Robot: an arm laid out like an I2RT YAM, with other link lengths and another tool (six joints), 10 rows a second.
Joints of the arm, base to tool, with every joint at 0 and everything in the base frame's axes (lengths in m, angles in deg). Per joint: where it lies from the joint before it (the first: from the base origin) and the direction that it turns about. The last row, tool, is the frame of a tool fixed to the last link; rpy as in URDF.
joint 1: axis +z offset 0 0 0.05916
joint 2: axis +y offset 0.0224 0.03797 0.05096
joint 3: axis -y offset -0.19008 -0.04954 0
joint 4: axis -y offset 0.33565 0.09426 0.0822
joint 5: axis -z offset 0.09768 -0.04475 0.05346
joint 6: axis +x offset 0.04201 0 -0.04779
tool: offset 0.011 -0.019 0.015 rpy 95.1 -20.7 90
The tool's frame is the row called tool.
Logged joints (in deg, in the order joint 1, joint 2, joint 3, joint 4, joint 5, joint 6), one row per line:
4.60 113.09 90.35 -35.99 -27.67 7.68
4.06 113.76 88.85 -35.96 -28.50 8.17
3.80 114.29 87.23 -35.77 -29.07 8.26
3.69 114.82 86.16 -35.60 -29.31 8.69
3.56 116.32 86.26 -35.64 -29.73 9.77
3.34 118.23 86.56 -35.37 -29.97 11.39
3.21 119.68 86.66 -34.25 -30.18 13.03
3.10 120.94 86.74 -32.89 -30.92 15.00
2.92 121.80 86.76 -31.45 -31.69 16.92
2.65 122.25 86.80 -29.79 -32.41 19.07
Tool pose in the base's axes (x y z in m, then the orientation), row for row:
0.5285 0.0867 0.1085 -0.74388 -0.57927 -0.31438 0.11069
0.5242 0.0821 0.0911 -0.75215 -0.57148 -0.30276 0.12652
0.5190 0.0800 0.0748 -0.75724 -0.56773 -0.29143 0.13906
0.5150 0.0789 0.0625 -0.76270 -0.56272 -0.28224 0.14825
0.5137 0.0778 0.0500 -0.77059 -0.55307 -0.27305 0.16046
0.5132 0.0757 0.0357 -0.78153 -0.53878 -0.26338 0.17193
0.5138 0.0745 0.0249 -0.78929 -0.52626 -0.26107 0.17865
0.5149 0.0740 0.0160 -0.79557 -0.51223 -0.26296 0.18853
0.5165 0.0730 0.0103 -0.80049 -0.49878 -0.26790 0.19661
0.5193 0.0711 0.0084 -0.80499 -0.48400 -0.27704 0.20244
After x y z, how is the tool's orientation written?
As a quaternion, x y z w.
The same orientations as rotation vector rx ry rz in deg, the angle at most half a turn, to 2 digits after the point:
-125.21 -97.51 -52.92
-125.46 -95.33 -50.50
-125.42 -94.03 -48.27
-125.67 -92.72 -46.50
-126.11 -90.51 -44.69
-127.09 -87.62 -42.83
-127.88 -85.27 -42.30
-128.21 -82.55 -42.38
-128.44 -80.03 -42.99
-128.76 -77.42 -44.31

